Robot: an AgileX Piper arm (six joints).
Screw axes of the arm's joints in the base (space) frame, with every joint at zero. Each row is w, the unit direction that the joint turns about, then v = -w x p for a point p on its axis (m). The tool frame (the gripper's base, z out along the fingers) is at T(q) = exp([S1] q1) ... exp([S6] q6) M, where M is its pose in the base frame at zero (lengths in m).
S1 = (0, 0, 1, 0, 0, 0)
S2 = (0, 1, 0, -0.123, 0, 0)
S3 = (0, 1, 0, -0.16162, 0, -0.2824)
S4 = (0.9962, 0, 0.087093, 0, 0.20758, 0)
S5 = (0, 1, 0, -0.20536, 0, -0.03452)
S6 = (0.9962, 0, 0.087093, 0, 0.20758, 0)
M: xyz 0.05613 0 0.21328 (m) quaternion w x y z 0.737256 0 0.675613 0
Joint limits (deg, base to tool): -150..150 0..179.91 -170..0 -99.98..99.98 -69.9..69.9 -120..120
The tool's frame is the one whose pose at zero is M.
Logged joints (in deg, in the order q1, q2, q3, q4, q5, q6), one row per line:
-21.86 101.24 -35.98 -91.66 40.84 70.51
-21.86 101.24 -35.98 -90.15 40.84 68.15
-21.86 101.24 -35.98 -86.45 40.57 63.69
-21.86 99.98 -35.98 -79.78 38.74 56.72
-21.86 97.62 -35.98 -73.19 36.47 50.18
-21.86 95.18 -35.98 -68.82 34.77 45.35
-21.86 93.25 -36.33 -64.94 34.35 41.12
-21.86 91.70 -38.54 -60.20 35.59 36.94
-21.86 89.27 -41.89 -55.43 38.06 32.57
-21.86 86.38 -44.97 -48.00 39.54 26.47
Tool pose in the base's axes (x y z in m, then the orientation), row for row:
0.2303 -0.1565 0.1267 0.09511 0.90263 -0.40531 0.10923
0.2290 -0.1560 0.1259 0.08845 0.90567 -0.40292 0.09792
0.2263 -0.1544 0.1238 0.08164 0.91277 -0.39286 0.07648
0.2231 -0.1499 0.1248 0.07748 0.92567 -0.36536 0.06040
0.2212 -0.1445 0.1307 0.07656 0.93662 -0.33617 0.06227
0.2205 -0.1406 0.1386 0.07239 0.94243 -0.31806 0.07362
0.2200 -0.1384 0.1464 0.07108 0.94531 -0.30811 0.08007
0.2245 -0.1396 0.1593 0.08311 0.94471 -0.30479 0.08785
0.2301 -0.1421 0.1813 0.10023 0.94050 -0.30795 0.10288
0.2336 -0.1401 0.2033 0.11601 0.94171 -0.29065 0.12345
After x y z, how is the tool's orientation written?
As a quaternion, x y z w.
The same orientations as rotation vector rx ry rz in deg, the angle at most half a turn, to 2 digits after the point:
16.02 152.06 -68.28
15.00 153.58 -68.33
14.02 156.75 -67.47
13.43 160.50 -63.35
13.26 162.22 -58.22
12.45 162.12 -54.71
12.18 161.99 -52.80
14.18 161.15 -51.99
16.95 159.03 -52.07
19.38 157.36 -48.57

